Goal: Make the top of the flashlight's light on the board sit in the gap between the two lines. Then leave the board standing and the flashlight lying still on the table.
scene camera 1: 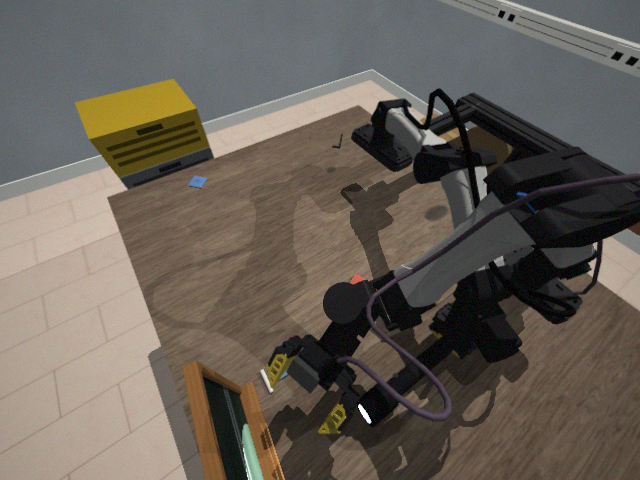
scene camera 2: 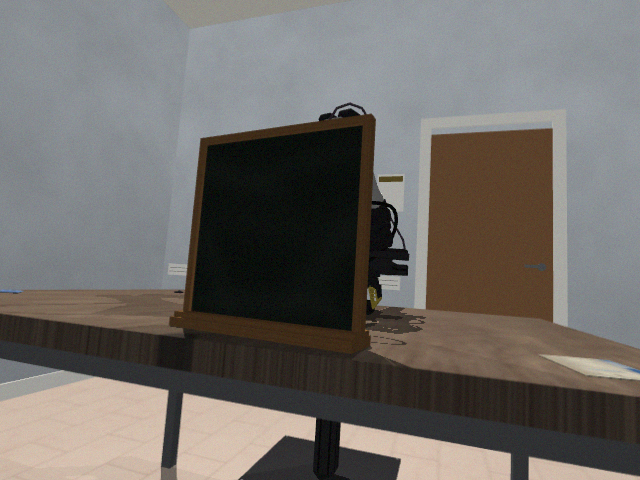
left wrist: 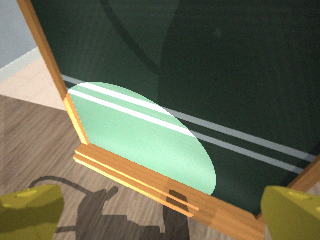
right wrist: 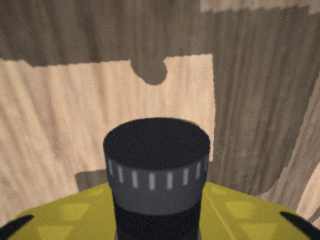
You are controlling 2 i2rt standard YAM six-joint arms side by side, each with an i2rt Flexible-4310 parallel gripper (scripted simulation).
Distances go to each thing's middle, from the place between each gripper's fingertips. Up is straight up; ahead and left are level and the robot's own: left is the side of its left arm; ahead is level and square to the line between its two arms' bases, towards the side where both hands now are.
The flashlight [right wrist: 157,167] lies 240 mm behind my left hand [scene camera 1: 294,408], 70 mm to the left of it and 180 mm below it. From my left hand the other things lie so: board [scene camera 2: 279,249] (110 mm ahead, 40 mm to the left, 50 mm below).
Now: the flashlight 140 mm ahead of my right hand [scene camera 1: 447,344] and 10 mm to the left of it. The rest, counted from my right hand: board 490 mm ahead, 130 mm above, 20 mm to the right.
